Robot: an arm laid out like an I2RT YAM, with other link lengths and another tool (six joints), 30 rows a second.
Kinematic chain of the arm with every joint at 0, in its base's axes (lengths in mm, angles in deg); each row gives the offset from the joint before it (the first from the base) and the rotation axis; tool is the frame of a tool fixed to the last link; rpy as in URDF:
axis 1: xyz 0 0 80.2 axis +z
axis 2: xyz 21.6 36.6 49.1 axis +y
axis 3: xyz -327.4 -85.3 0 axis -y
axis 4: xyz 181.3 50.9 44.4 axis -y
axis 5: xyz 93.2 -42.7 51 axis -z
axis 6: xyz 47 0 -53.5 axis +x
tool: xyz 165 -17 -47 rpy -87.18 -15.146 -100.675
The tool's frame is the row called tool.
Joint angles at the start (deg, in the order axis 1, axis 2, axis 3, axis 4, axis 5, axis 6):
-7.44, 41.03, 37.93, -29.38, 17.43, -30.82
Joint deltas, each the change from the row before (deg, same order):
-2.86, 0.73, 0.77, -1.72, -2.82, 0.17
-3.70, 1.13, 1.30, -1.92, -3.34, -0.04
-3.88, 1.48, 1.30, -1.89, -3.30, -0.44
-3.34, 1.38, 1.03, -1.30, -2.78, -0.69
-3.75, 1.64, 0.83, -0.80, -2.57, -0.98
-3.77, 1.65, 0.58, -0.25, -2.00, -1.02
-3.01, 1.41, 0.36, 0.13, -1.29, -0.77
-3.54, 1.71, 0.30, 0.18, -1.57, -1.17
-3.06, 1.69, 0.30, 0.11, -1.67, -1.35
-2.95, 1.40, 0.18, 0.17, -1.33, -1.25
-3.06, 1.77, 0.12, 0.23, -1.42, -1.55
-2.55, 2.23, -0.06, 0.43, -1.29, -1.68
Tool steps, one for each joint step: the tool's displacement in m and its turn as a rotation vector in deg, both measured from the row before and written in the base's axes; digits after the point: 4 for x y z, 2 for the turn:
-0.0055, 0.0015, -0.0059, 1.92, 1.35, -0.59
-0.0057, 0.0010, -0.0042, 2.21, 1.32, -0.94
-0.0057, 0.0006, -0.0045, 2.16, 1.61, -0.98
-0.0039, 0.0001, -0.0032, 1.72, 1.22, -0.74
-0.0040, -0.0021, -0.0030, 1.51, 1.18, -1.16
-0.0041, -0.0044, -0.0024, 1.12, 0.94, -1.60
-0.0033, -0.0050, -0.0016, 0.74, 0.63, -1.54
-0.0042, -0.0058, -0.0028, 0.87, 0.86, -1.60
-0.0029, -0.0045, -0.0030, 0.92, 0.82, -0.93
-0.0040, -0.0049, -0.0026, 0.69, 0.66, -1.13
-0.0042, -0.0052, -0.0040, 0.87, 0.91, -0.96
-0.0029, -0.0049, -0.0061, 1.10, 1.23, -0.45

